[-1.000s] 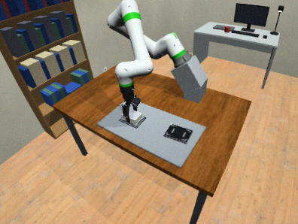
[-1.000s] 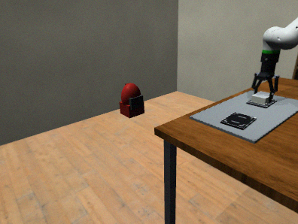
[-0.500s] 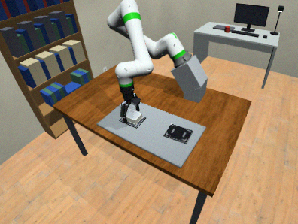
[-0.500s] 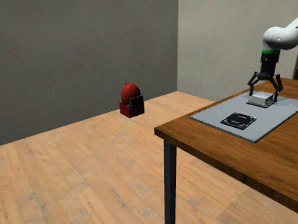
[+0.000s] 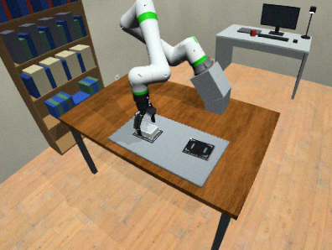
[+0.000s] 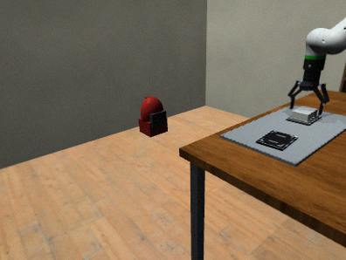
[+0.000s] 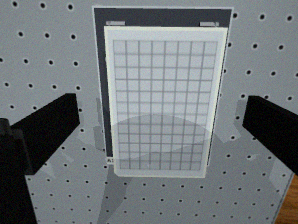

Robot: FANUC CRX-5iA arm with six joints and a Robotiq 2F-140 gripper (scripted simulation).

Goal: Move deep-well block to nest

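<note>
Now: hand 20 mm above the white 96-well deep-well block. The rest, counted from my hand: A1 corner mark (70 mm to the right, 60 mm behind, 40 mm below); then plate nest N2 (50 mm below).
</note>
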